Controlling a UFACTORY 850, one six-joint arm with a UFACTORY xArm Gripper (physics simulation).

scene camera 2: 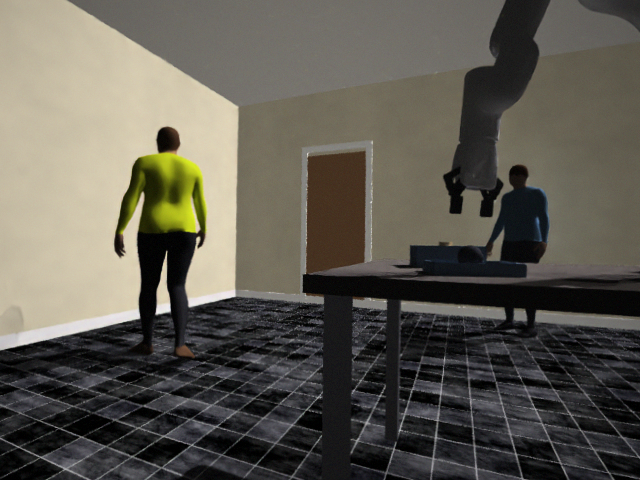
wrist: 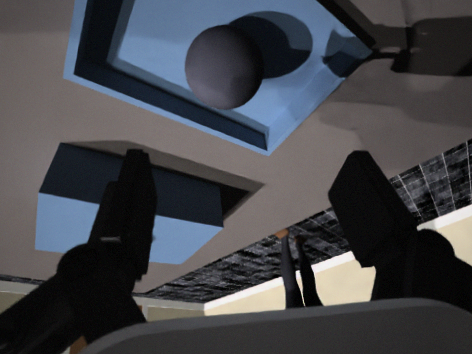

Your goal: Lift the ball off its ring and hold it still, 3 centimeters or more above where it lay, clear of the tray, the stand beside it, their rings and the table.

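Observation:
The dark grey ball point(scene camera 2: 470, 254) point(wrist: 224, 67) sits low in the shallow blue tray point(scene camera 2: 501, 269) point(wrist: 150, 40); its ring does not show. The blue stand point(scene camera 2: 421, 254) point(wrist: 65, 220) is beside the tray, with a gap of table between them in the wrist view. A tan ring point(scene camera 2: 445, 243) shows on top of the stand in the scene view; it does not show in the wrist view, where a finger covers part of the stand. My gripper point(scene camera 2: 470, 213) point(wrist: 249, 173) is open and empty, pointing down. It hangs above the ball in the scene view, clear of it.
The table point(scene camera 2: 382, 281) point(wrist: 30, 115) carries the tray and stand near its left end in the scene view. A person in yellow point(scene camera 2: 168, 193) stands on the floor at the left. A person in blue point(scene camera 2: 523, 214) stands behind the table.

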